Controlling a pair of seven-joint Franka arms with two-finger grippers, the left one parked.
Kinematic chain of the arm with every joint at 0, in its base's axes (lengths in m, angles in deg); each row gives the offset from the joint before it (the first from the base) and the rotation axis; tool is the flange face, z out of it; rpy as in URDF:
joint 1: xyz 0 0 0.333 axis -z
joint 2: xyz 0 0 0 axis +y
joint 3: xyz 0 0 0.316 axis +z
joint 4: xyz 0.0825 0 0 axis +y
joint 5: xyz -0.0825 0 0.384 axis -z
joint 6: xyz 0 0 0 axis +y
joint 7: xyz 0.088 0 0 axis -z
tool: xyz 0 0 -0.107 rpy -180 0 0
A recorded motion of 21 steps. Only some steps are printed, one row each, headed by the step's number.
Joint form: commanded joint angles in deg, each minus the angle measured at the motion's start. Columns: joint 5, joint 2, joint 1, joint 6, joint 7, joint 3, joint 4.
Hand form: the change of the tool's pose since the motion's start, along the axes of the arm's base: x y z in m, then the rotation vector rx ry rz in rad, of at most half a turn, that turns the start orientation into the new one. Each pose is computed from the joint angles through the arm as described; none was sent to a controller.
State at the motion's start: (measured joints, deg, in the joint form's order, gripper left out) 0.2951 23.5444 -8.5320 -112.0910 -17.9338 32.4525 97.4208
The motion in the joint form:
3: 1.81 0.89 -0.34 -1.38 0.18 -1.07 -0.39
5: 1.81 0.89 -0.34 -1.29 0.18 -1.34 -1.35
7: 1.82 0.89 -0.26 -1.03 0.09 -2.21 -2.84
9: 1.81 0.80 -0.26 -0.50 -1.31 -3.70 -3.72
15: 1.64 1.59 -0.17 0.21 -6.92 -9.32 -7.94
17: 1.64 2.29 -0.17 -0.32 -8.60 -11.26 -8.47
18: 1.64 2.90 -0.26 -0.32 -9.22 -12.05 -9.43
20: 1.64 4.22 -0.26 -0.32 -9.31 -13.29 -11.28
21: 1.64 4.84 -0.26 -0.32 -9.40 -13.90 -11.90
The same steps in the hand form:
3: 0.0102 -0.0050 -0.0067 -0.0114 -0.0289 -0.0060
5: 0.0156 -0.0063 0.0001 -0.0044 -0.0409 -0.0137
7: 0.0269 -0.0130 0.0096 0.0019 -0.0587 -0.0322
9: 0.0380 -0.0250 0.0137 -0.0014 -0.0694 -0.0333
15: 0.0838 -0.0718 0.0277 0.0016 -0.1218 -0.0401
17: 0.0969 -0.0884 0.0218 -0.0035 -0.1311 -0.0440
18: 0.1041 -0.0941 0.0214 -0.0028 -0.1373 -0.0467
20: 0.1175 -0.1046 0.0195 -0.0031 -0.1447 -0.0695
21: 0.1229 -0.1099 0.0164 -0.0057 -0.1447 -0.0788

